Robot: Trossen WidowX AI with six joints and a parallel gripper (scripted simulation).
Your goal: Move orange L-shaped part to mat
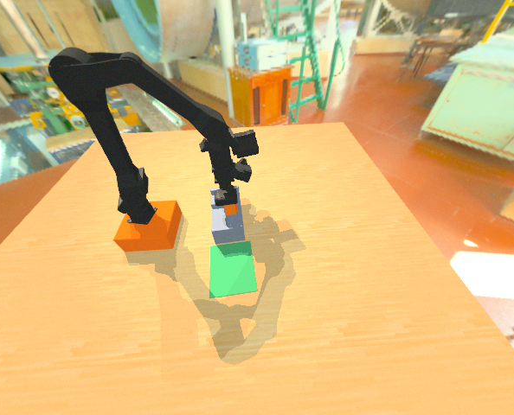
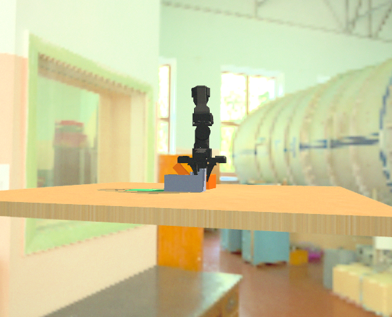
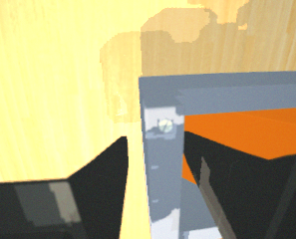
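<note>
Now: gripper tip 1 cm short of the orange L-shaped part, 5 cm to the left of it and 1 cm below it. The rest, counted from my gripper tip: green mat: 5 cm ahead, 22 cm to the right, 5 cm below.
</note>
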